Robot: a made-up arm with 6 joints. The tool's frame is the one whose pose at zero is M. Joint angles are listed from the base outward.
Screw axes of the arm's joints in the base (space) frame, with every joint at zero. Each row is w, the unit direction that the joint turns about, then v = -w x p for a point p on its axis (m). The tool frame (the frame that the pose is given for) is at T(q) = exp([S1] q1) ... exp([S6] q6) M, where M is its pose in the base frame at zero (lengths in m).
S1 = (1, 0, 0, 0, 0.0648, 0)
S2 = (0, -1, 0, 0.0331, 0, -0.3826)
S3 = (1, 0, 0, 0, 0.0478, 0.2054)
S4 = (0, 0, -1, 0.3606, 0.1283, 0)
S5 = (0, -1, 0, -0.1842, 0, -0.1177)
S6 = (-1, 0, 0, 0, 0.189, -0.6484)
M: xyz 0.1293 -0.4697 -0.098 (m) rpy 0 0 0 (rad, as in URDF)
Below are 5 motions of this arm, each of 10 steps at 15 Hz.
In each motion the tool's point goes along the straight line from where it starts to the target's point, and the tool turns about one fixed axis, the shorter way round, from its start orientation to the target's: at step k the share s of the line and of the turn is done. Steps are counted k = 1, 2, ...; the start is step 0. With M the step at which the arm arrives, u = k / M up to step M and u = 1 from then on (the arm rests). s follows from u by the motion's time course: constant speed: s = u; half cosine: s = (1 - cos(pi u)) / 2; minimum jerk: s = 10 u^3 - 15 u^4 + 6 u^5.
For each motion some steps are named. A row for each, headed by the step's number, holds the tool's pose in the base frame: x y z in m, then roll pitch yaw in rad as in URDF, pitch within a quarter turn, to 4 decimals.
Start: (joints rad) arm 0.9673 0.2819 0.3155 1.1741 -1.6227 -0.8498
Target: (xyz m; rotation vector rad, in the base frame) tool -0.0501 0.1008 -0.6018 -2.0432 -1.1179 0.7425
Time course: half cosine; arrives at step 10
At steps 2, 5, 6, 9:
2: 0.0783 0.1045 -0.6332 -2.7875 0.2092 1.3004
5: 0.0209 0.1028 -0.6191 -2.5383 0.1700 1.2045
6: -0.0011 0.1022 -0.6138 -2.4426 0.1614 1.1659
9: -0.0466 0.1009 -0.6026 -2.2434 0.1554 1.0841

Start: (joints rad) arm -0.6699 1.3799 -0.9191 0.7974 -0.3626 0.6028
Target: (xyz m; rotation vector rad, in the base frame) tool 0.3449 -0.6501 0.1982 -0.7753 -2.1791 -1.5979
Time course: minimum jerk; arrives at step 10
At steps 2, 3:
2: 0.3033 -0.6422 0.1338 1.4094 -1.3226 -2.7927
3: 0.3079 -0.6431 0.1410 1.5969 -1.2531 -2.9882

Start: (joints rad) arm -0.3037 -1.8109 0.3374 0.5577 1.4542 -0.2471
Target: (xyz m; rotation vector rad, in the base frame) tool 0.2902 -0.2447 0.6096 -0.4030 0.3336 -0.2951
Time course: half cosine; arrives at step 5
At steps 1, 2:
1: 0.2531 -0.1811 0.5982 -0.6709 0.1932 -0.4792
2: 0.2634 -0.1987 0.6014 -0.6130 0.2138 -0.4486

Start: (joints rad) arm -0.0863 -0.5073 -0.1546 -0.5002 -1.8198 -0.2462
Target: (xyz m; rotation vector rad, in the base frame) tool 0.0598 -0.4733 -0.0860 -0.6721 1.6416 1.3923
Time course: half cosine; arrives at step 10
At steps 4, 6, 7, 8, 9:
4: 0.1474 -0.4786 -0.0790 2.8575 0.9348 -2.7812
6: 0.1061 -0.4761 -0.0823 2.3054 1.0384 -3.0204
7: 0.0874 -0.4750 -0.0838 2.0194 1.0568 3.1156
8: 0.0726 -0.4741 -0.0850 1.7872 1.0559 2.9933
9: 0.0631 -0.4735 -0.0857 1.6402 1.0480 2.9170

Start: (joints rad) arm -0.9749 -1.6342 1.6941 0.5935 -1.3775 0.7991
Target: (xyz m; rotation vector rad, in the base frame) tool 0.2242 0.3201 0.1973 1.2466 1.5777 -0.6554
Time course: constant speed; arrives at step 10
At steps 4, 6, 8, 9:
4: 0.2460 0.3261 0.1991 2.9022 1.1441 1.5572
6: 0.2388 0.3241 0.1985 2.8521 1.1484 1.5543
8: 0.2315 0.3221 0.1979 2.8014 1.1526 1.5508
9: 0.2278 0.3211 0.1976 2.7758 1.1547 1.5489

